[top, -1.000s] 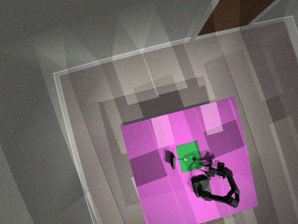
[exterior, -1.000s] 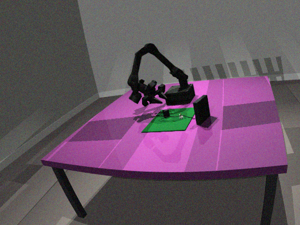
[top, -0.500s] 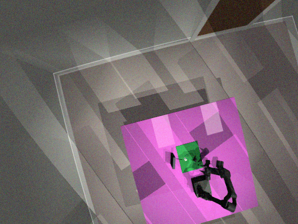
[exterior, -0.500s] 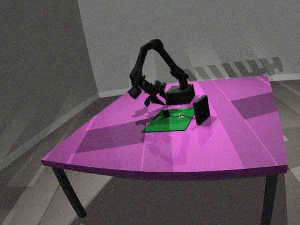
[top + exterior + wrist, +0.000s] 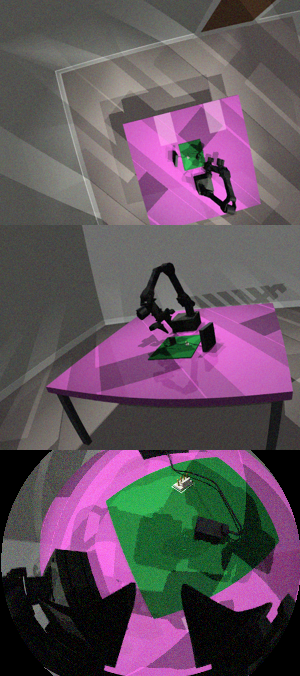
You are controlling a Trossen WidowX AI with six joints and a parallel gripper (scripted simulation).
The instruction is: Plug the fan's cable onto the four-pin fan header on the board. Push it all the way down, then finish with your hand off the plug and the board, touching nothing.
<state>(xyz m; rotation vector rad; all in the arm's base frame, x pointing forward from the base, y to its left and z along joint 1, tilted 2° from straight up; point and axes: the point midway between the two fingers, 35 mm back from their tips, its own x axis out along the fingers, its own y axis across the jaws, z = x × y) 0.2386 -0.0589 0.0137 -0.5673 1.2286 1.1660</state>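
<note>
My gripper tip is now 7 cm short of the dark plug, 4 cm to the right of it and 4 cm above it. From my gripper tip the other things lie so: black fan: 11 cm ahead, 27 cm to the left; green board: 10 cm ahead, 8 cm to the left, 7 cm below; fan header: 8 cm ahead, 14 cm to the left, 6 cm below.
</note>
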